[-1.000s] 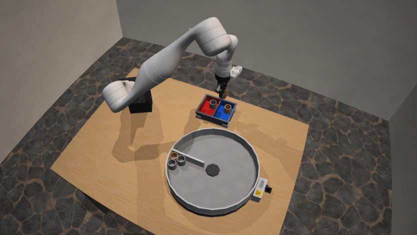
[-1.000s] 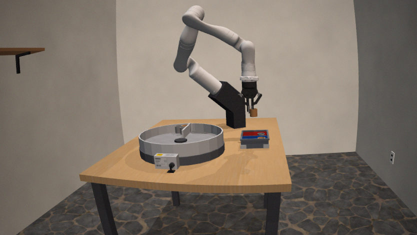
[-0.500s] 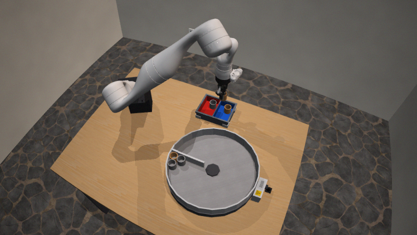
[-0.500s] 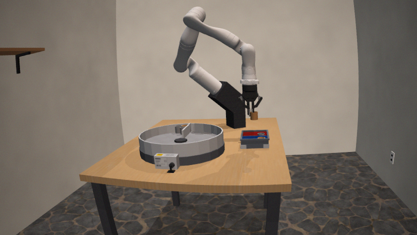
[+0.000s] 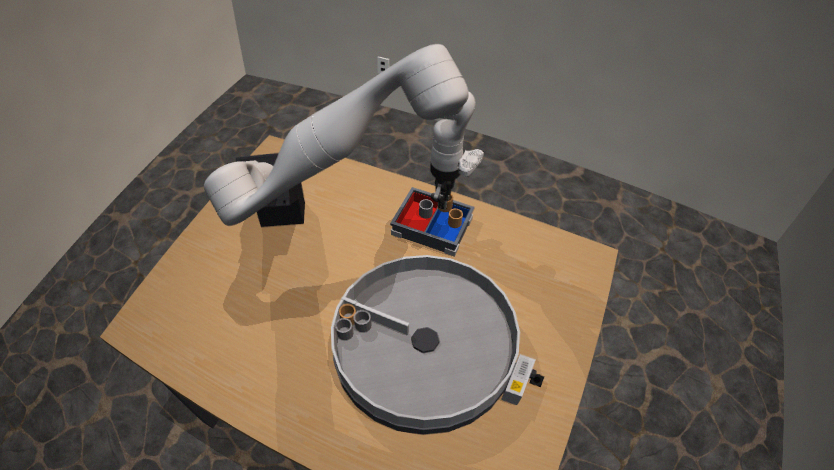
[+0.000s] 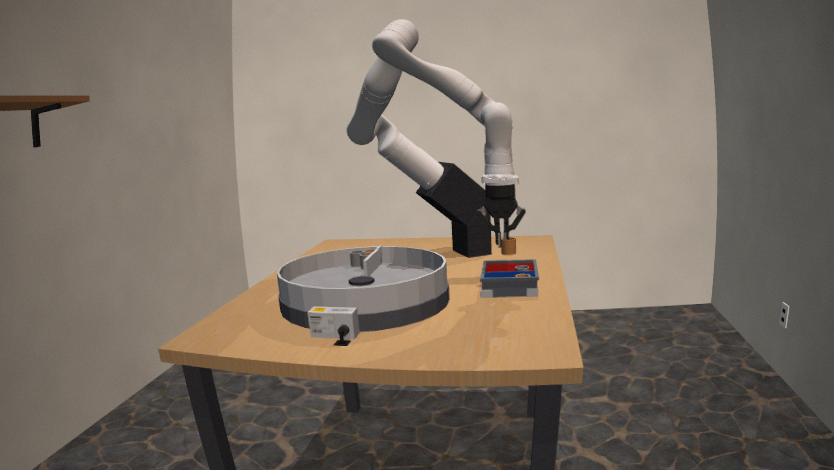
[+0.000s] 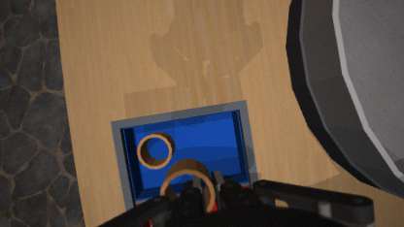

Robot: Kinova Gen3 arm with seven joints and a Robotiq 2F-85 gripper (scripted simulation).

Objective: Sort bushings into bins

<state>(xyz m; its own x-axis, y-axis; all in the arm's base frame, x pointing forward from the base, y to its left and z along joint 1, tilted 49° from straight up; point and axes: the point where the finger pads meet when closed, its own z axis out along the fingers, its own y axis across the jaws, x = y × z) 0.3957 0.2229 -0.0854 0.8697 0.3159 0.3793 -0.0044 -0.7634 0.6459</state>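
Right now the two-part bin is 30 mm behind my hand, 20 mm to the left of it and 110 mm below it. Also, from my hand: turntable (100 mm ahead, 350 mm to the right, 80 mm below).
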